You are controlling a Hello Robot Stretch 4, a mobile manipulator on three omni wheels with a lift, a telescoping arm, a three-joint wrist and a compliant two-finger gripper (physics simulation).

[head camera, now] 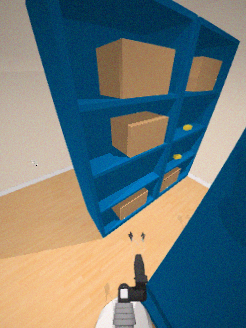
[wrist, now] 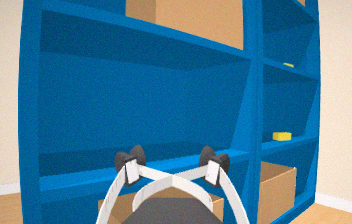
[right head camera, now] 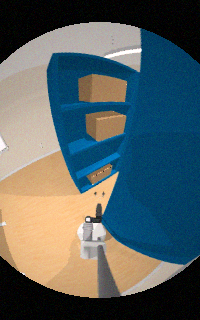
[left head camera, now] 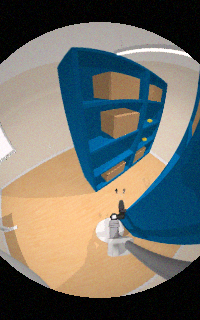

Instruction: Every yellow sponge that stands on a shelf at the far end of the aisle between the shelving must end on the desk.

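Places are measured from the robot's base along level axes (x ahead, y left, z up), in centimetres.
Where they show: gripper, fingertip midpoint: [head camera: 136, 231] [wrist: 172, 158] [right head camera: 99, 191] [left head camera: 119, 187].
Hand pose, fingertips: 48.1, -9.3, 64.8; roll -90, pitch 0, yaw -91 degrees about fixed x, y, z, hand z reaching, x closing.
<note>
Each offset is from my fingertips to the top centre of the thing, as dx, dy, dz. Level surfaces: height alone.
Two small yellow sponges show on the right column of the far blue shelf unit [head camera: 46, 60] [left head camera: 67, 90] [wrist: 254, 110]. The upper sponge @(+116.0, -77.5, +36.1) [head camera: 187, 127] [left head camera: 149, 120] [wrist: 288, 65] lies one shelf above the lower sponge @(+114.8, -75.2, -9.7) [head camera: 177, 156] [left head camera: 144, 139] [wrist: 282, 136]. Neither sponge shows in the right head camera view. My gripper [head camera: 137, 236] [left head camera: 120, 190] [right head camera: 99, 193] [wrist: 172, 158] is open and empty, in front of the left column and apart from both sponges. The desk top cannot be made out; a white piece like a desk foot [left head camera: 10, 228] shows at the left edge.
Another tall blue shelf unit [head camera: 210, 240] [left head camera: 175, 205] [right head camera: 165, 150] stands close on my right. Cardboard boxes, such as a large one @(+66.9, -0.3, +104.3) [head camera: 145, 70] [left head camera: 117, 86] [right head camera: 105, 89], stand on the far unit. Wooden floor @(dz -67.5) [head camera: 45, 270] [left head camera: 45, 215] stretches to the left, up to the wall.
</note>
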